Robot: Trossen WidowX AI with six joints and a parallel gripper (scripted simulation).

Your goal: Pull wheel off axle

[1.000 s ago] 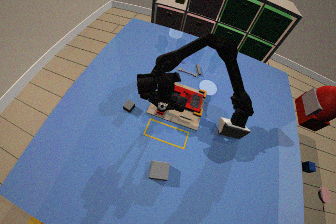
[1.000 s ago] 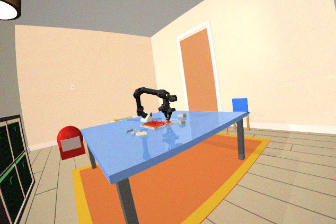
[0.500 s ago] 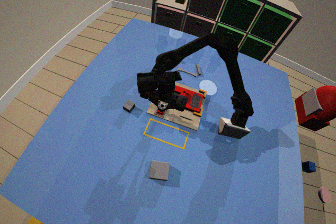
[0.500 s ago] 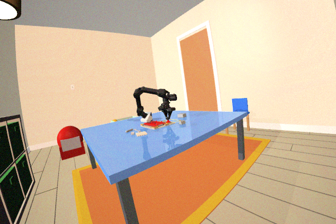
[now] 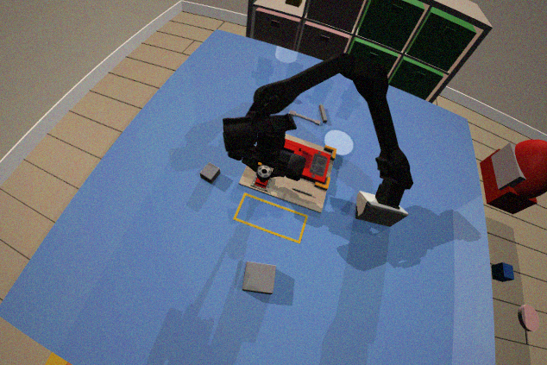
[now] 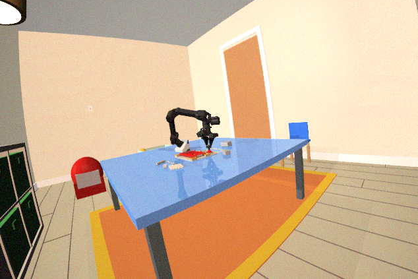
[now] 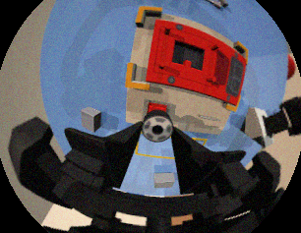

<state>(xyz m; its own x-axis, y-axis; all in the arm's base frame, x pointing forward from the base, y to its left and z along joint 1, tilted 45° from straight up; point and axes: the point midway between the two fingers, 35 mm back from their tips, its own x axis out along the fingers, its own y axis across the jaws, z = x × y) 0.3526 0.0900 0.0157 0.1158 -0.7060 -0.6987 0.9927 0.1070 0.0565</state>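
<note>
My gripper tip is 2 cm above the upright axle. Also, from my gripper tip: grey wheel right at my gripper tip.
</note>
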